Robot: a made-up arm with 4 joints. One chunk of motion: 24 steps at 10 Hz.
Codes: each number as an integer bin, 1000 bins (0 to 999) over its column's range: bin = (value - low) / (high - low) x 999, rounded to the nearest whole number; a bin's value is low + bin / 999 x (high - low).
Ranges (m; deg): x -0.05..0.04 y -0.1..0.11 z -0.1..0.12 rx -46..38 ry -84..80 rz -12..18
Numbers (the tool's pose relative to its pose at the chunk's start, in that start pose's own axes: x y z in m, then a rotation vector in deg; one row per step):
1: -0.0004 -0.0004 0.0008 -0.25 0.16 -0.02
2: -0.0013 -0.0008 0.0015 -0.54 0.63 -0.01
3: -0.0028 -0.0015 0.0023 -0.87 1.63 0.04
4: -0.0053 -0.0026 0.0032 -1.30 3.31 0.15
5: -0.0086 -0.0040 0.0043 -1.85 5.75 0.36
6: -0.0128 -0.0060 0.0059 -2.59 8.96 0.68
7: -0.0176 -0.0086 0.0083 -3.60 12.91 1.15
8: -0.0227 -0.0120 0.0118 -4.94 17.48 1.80
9: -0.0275 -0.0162 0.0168 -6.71 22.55 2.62
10: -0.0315 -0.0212 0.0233 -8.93 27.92 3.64
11: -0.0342 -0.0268 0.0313 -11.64 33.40 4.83
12: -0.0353 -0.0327 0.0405 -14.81 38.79 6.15
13: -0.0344 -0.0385 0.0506 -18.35 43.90 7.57
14: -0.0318 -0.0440 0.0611 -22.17 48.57 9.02
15: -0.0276 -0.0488 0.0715 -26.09 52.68 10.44
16: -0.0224 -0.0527 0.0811 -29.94 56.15 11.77
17: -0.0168 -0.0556 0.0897 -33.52 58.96 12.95
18: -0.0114 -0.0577 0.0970 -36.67 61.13 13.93
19: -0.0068 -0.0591 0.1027 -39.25 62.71 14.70
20: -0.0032 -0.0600 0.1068 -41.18 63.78 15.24
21: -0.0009 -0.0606 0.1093 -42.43 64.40 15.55
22: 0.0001 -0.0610 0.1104 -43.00 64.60 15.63
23: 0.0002 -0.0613 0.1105 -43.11 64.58 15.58
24: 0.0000 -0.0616 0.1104 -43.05 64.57 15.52
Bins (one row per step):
1: 551 474 458 544 513 399
2: 541 472 461 541 516 399
3: 524 469 465 537 522 401
4: 496 463 469 532 532 405
5: 460 457 474 525 547 412
6: 413 447 481 516 566 422
7: 360 435 492 504 590 438
8: 303 419 508 488 618 460
9: 250 399 530 467 649 487
10: 205 375 560 441 682 521
11: 175 348 596 409 715 560
12: 163 320 638 371 748 604
13: 173 293 684 329 779 652
14: 202 266 732 283 808 700
15: 249 244 779 237 833 747
16: 306 225 822 191 854 792
17: 369 211 861 148 871 831
18: 428 201 895 111 884 863
19: 480 195 920 80 894 889
20: 519 190 939 57 900 907
21: 545 187 950 42 904 917
22: 556 186 955 36 905 920
23: 557 184 956 34 905 918
24: 555 183 955 35 905 916

